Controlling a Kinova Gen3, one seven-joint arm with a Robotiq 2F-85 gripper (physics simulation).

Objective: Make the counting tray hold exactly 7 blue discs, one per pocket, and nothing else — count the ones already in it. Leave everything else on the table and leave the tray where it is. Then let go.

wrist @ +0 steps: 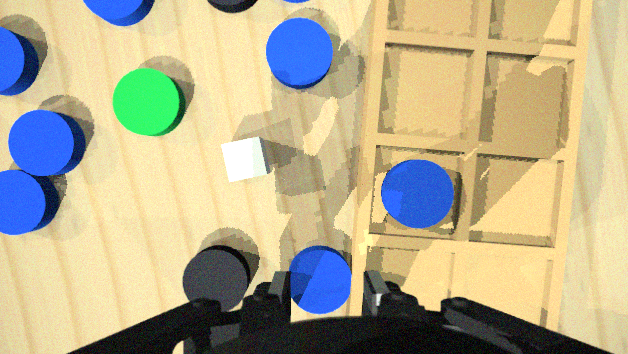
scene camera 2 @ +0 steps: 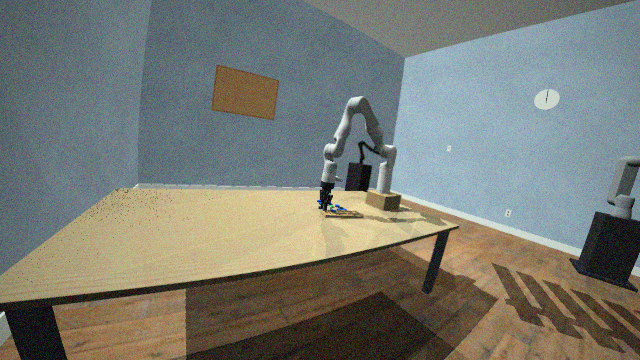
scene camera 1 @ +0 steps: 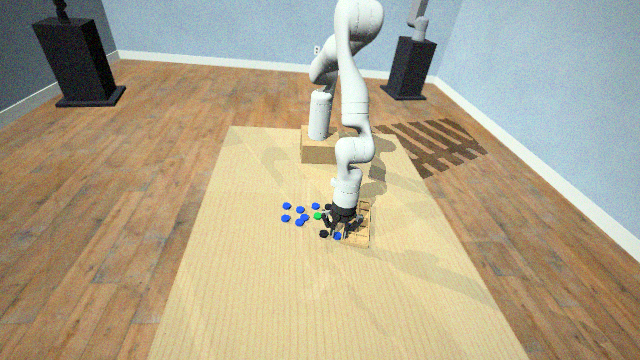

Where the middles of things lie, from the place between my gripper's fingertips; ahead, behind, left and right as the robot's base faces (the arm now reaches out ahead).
Scene:
The wooden counting tray (scene camera 1: 360, 237) lies 9 cm to the left of my hand and 6 cm behind it. Also, from my hand: green disc (wrist: 147, 102): 11 cm behind, 4 cm to the right; small white cube (wrist: 247, 158): 7 cm behind, 1 cm to the right.

